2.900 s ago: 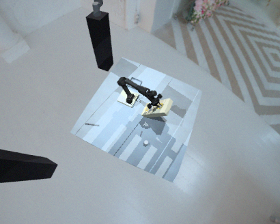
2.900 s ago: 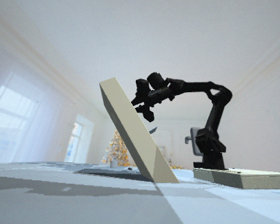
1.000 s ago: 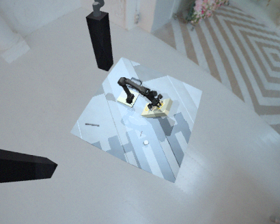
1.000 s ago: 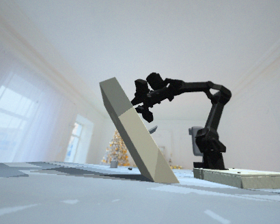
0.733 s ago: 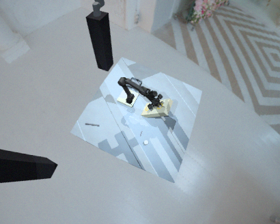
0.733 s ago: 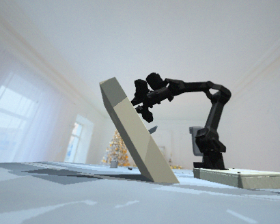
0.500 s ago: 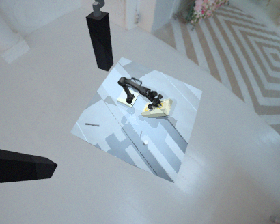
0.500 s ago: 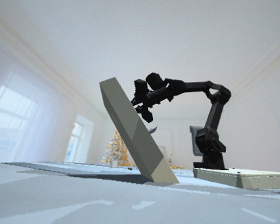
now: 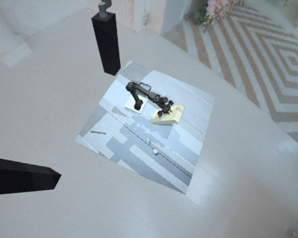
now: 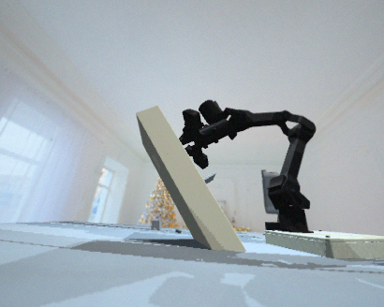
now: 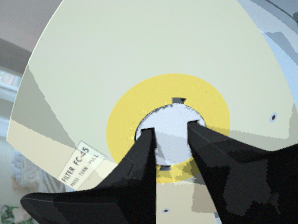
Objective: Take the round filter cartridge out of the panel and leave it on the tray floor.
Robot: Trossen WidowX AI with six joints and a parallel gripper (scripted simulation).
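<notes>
My gripper tip is now 1 cm short of the round grey filter cartridge and 1 cm above it. The rest, counted from my gripper tip: tan service panel: 4 cm behind, 8 cm below.
</notes>
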